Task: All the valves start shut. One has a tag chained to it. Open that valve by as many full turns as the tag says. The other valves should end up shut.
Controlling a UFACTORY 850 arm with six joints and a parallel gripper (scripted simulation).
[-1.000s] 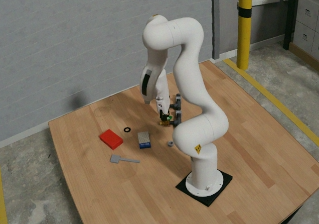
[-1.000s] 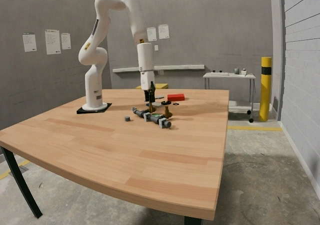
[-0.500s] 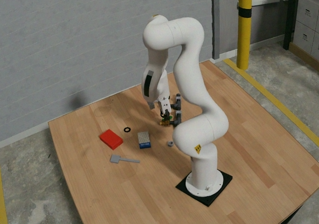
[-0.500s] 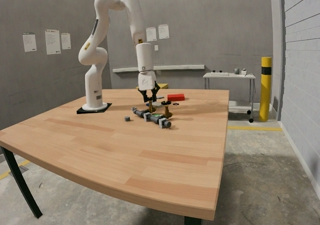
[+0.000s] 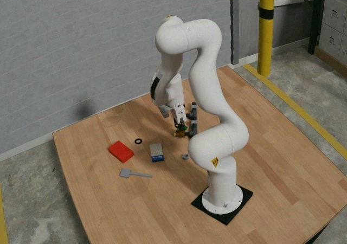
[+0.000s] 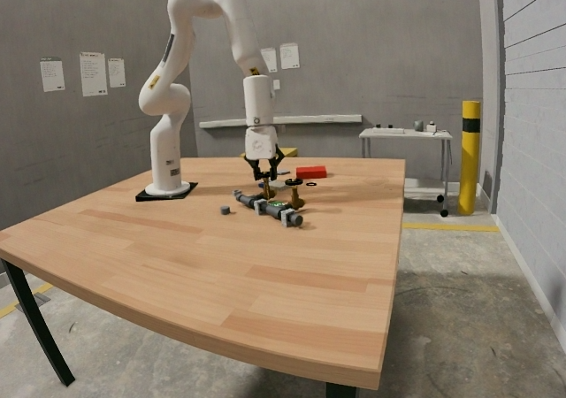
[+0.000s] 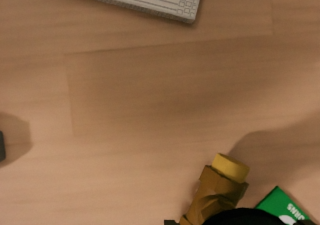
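My hand is 50 mm short of the green tag, 30 mm to the left of it and 90 mm above it. Also, from my hand: red block 330 mm to the left, 80 mm below; then grey paddle-shaped tool 160 mm behind, 300 mm to the left, 90 mm below; then blue-and-grey box 70 mm behind, 150 mm to the left, 80 mm below.
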